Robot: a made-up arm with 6 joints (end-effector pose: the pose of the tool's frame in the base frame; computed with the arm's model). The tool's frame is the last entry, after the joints.
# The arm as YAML. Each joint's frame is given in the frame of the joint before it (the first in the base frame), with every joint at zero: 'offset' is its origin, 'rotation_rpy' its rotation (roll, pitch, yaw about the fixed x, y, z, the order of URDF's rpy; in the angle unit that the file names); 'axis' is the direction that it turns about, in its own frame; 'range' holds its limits. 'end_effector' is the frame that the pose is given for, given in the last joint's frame.
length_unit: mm
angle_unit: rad
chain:
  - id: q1
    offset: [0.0, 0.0, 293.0]
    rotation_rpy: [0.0, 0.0, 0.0]
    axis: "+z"
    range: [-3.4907, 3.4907]
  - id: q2
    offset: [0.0, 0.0, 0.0]
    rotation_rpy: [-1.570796, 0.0, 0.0]
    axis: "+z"
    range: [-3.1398, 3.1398]
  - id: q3
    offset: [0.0, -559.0, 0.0]
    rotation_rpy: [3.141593, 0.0, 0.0]
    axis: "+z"
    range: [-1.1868, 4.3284]
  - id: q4
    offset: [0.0, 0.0, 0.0]
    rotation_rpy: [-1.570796, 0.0, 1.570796]
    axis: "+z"
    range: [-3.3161, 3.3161]
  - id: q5
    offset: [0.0, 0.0, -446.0]
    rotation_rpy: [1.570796, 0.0, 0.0]
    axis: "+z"
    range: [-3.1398, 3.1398]
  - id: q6
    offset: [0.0, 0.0, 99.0]
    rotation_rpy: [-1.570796, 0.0, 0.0]
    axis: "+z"
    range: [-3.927, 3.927]
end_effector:
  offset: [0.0, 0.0, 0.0]
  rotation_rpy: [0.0, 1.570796, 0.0]
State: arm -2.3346 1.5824 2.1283 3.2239 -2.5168 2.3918
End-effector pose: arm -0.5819 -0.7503 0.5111 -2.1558 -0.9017 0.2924
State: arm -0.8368 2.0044 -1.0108 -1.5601 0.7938 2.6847
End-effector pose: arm 0.0343 -0.0396 0.1001 -0.0214 2.6455 1.4957
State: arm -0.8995 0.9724 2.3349 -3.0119 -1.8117 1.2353
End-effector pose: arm 0.4293 -0.3826 1.0416 -0.7378 -1.2376 1.8300
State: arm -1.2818 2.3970 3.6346 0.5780 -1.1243 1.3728
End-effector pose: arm 0.0555 -0.4776 0.3211 -1.2129 1.3003 -1.5020
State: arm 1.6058 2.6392 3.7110 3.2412 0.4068 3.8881
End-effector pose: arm -0.1156 0.4875 0.1900 -0.1184 -1.0535 1.1507
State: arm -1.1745 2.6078 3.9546 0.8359 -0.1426 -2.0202
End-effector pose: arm 0.0592 -0.3133 0.2629 0.2607 -1.5305 -0.2641
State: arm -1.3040 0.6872 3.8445 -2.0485 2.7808 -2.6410
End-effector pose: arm 0.0195 0.1014 0.8060 0.3346 -0.6319 -1.5109
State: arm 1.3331 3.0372 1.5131 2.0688 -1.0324 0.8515
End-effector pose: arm -0.0069 0.1724 -0.7044 2.1846 0.5664 -0.4504
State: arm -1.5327 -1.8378 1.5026 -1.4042 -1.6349 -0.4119
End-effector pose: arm -0.0543 0.9943 0.1531 -1.3453 -0.1533 -0.1123
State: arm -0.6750 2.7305 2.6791 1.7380 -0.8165 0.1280
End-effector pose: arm 0.5363 -0.4082 -0.1449 -1.5206 1.3015 -1.0792
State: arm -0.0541 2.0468 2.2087 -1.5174 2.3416 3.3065
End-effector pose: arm 0.9513 -0.0568 0.0112 -0.6298 1.7987 -1.7267
